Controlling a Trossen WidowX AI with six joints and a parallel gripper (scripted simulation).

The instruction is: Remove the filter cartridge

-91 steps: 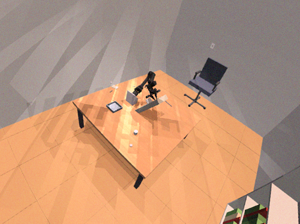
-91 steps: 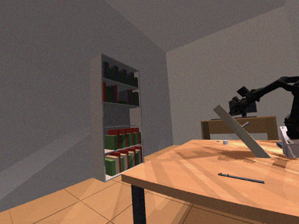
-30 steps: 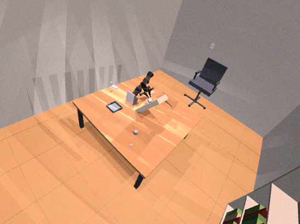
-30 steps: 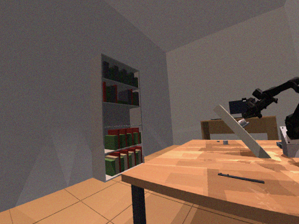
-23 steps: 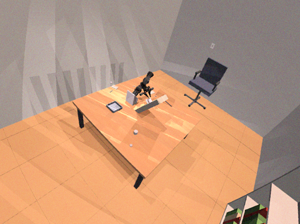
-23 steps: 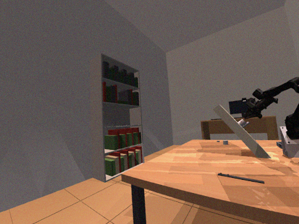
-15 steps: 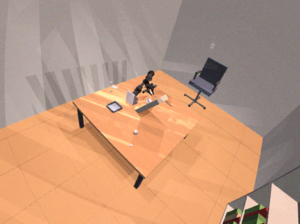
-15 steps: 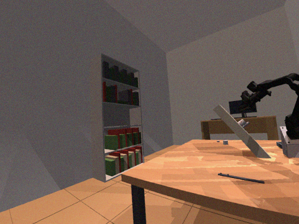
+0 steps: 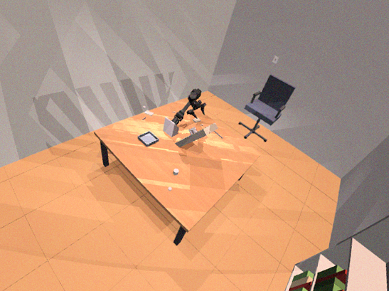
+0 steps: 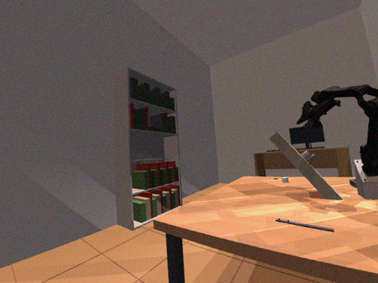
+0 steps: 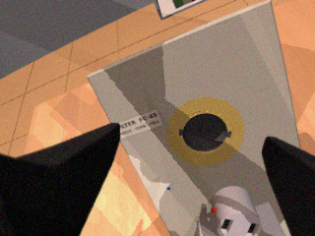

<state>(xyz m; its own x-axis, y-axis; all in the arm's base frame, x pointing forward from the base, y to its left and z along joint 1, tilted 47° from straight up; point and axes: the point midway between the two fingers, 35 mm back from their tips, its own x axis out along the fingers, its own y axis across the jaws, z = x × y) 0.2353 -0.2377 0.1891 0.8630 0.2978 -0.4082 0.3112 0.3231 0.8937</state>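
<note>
Right now the round filter cartridge is 20 mm behind my gripper tip and 170 mm below it. Round my gripper tip: dark-rimmed tray: 360 mm behind, 250 mm to the right, 380 mm below.
</note>
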